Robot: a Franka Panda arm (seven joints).
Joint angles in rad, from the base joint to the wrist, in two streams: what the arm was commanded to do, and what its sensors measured. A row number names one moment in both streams.
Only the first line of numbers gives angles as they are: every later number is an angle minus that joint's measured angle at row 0.
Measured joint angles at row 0:
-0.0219 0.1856 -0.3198 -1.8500 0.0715 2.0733 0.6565
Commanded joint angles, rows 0 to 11:
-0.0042 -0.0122 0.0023 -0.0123 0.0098 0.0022 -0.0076
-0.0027 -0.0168 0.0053 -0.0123 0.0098 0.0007 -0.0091
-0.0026 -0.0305 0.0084 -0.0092 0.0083 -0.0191 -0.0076
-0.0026 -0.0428 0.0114 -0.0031 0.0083 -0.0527 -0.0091
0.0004 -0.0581 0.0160 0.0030 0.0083 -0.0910 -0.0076
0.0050 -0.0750 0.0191 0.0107 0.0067 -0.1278 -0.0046
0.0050 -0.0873 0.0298 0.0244 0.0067 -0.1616 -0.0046
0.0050 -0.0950 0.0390 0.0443 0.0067 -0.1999 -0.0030
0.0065 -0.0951 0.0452 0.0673 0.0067 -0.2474 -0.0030
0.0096 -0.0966 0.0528 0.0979 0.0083 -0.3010 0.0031
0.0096 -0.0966 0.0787 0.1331 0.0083 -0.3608 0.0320
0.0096 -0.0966 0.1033 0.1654 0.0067 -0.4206 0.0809
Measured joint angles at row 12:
0.0087 -0.0957 0.0468 0.0713 0.0001 -0.2674 0.0043
